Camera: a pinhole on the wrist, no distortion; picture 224 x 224 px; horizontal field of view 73.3 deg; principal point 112.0 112.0 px. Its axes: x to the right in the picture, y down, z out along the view. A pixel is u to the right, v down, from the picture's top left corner.
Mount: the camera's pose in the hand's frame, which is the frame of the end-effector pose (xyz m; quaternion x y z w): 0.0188 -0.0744 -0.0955 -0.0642 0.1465 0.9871 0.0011
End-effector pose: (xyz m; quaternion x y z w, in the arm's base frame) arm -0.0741 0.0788 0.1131 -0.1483 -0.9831 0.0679 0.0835
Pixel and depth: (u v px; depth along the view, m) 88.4 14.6 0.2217
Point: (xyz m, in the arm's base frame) -0.0793 0.1997 0.0210
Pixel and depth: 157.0 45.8 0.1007
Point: -0.0505 0.0705 0.1265
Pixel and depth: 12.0 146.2 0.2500
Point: -0.2641 0.0542 -0.0318
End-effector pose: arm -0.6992 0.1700 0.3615 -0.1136 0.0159 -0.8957 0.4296
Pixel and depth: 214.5 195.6 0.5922
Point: -0.4803 0.7047 0.7987
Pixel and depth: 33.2 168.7 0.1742
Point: -0.7947 0.1643 0.4862
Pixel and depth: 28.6 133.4 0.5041
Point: -0.7376 0.0173 0.8318
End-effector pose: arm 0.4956 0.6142 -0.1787 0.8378 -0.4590 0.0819 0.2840
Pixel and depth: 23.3 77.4 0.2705
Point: 0.5029 0.3925 -0.2298
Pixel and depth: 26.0 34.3 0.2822
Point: 0.4377 0.3633 -0.1850
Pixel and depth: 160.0 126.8 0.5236
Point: 0.3054 0.5408 -0.5798
